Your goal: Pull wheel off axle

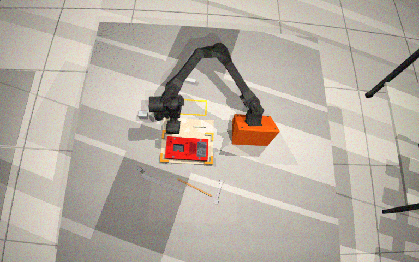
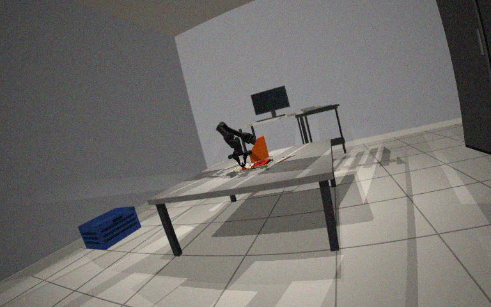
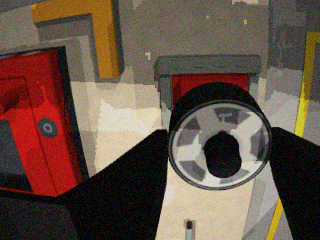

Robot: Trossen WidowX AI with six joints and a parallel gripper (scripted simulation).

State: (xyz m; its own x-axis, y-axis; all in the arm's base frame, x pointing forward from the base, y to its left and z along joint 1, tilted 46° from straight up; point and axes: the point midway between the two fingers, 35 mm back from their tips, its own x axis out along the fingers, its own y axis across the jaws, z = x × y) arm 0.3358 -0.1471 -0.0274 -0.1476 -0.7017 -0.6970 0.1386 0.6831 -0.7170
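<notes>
Right now my gripper tip is right at the dark wheel. From my gripper tip the other things lie so: grey block: 15 cm ahead, 5 cm to the right, 2 cm below; then pencil: 32 cm to the left, 7 cm behind, 4 cm below; then ruler: 29 cm to the left, 8 cm ahead, 4 cm below.
</notes>
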